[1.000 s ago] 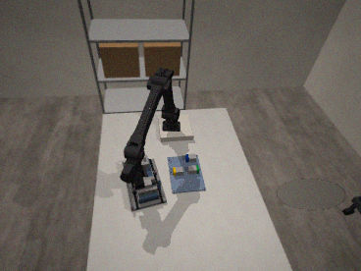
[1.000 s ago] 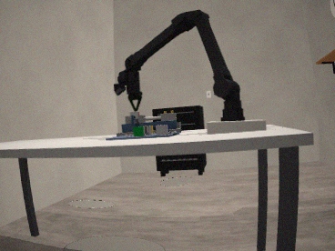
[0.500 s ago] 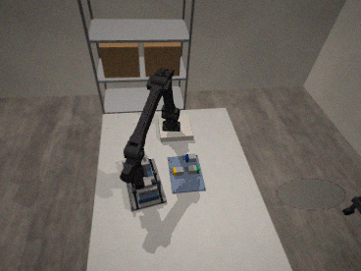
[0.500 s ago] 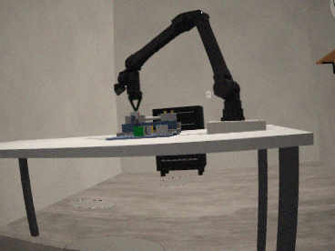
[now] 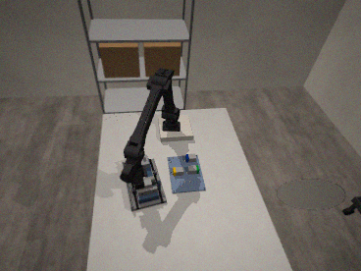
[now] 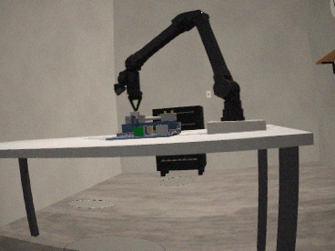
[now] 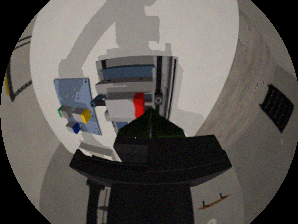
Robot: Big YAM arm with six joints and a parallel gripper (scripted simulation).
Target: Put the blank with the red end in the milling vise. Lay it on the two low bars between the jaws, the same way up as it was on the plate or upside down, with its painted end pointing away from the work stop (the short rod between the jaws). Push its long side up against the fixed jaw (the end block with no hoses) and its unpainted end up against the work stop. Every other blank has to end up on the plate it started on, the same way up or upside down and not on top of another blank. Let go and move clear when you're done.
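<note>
My gripper is now 40 mm to the right of the red-ended blank, 30 mm above it and 10 mm past it. Round my hand: yellow-ended blank 220 mm to the left, 160 mm behind, 100 mm below; then green-ended blank 300 mm to the left, 170 mm behind, 100 mm below; then blue plate 260 mm to the left, 160 mm behind, 130 mm below.
</note>
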